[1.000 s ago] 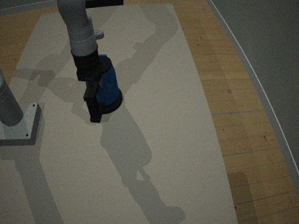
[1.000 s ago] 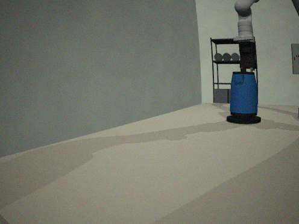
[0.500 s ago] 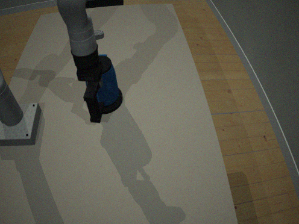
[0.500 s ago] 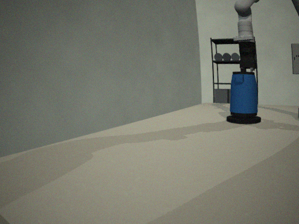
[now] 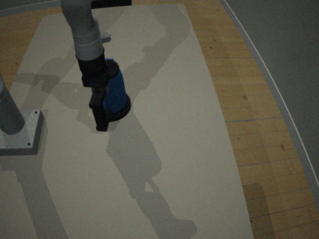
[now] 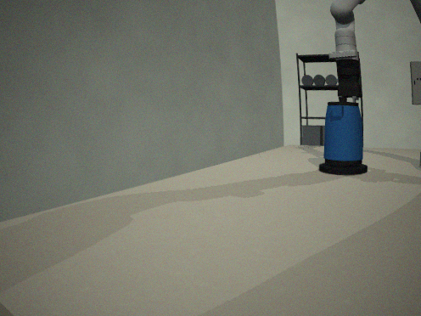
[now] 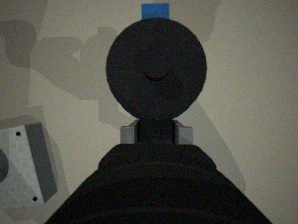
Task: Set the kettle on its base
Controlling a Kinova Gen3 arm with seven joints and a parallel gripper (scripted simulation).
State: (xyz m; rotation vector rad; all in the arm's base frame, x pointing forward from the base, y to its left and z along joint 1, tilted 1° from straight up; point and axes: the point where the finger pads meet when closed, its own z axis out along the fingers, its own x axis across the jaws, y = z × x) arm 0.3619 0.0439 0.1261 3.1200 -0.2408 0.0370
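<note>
My gripper is now 5 cm above the blue kettle and 3 cm to the right of it. The rest, counted from my hand: base (16 cm below, 7 cm to the left, 1 cm ahead).
</note>
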